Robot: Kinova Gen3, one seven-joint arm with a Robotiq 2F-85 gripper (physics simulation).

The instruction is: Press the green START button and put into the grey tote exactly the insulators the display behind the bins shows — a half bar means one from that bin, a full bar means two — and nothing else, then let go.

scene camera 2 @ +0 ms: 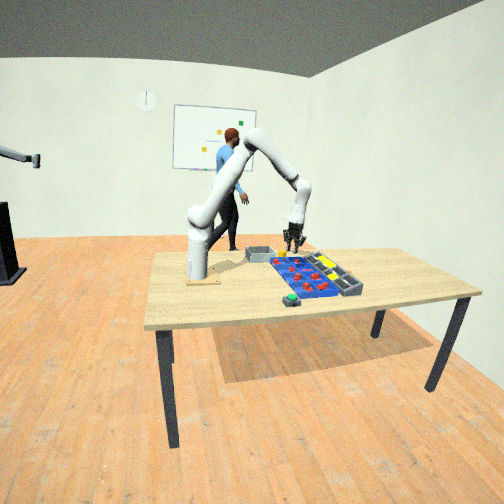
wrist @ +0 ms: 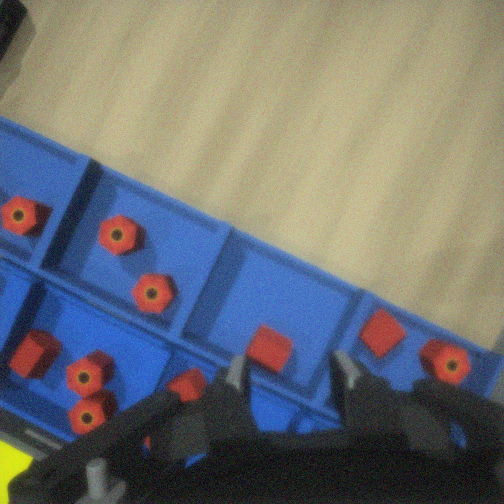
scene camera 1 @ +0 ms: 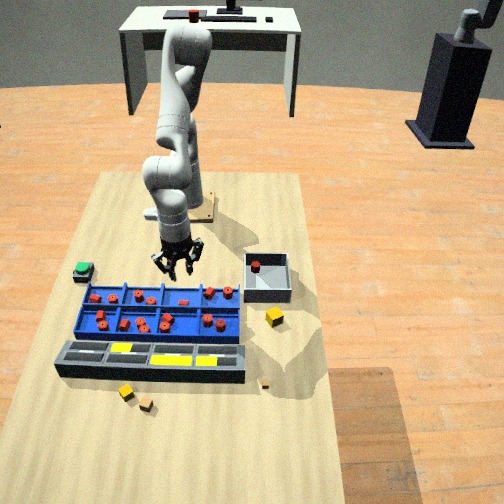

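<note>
My gripper (scene camera 1: pixel 178 270) is open and empty, hanging just above the back edge of the blue bin tray (scene camera 1: pixel 159 314); the wrist view shows its fingertips (wrist: pixel 292 370) spread beside a lone red insulator (wrist: pixel 269 348) in the third back bin. The tray holds several red insulators. The grey tote (scene camera 1: pixel 267 277) to the tray's right holds one red insulator (scene camera 1: pixel 255 266). The display (scene camera 1: pixel 150 360) in front of the tray shows a half bar (scene camera 1: pixel 121 347), a full bar (scene camera 1: pixel 171 360) and a half bar (scene camera 1: pixel 206 360). The green START button (scene camera 1: pixel 83 271) sits left of the tray.
A yellow cube (scene camera 1: pixel 274 316) lies right of the tray below the tote. A small yellow cube (scene camera 1: pixel 126 392) and two tan cubes (scene camera 1: pixel 145 404) lie near the display. A person (scene camera 2: pixel 228 189) walks behind the table. The arm base (scene camera 1: pixel 200 207) stands behind the tray.
</note>
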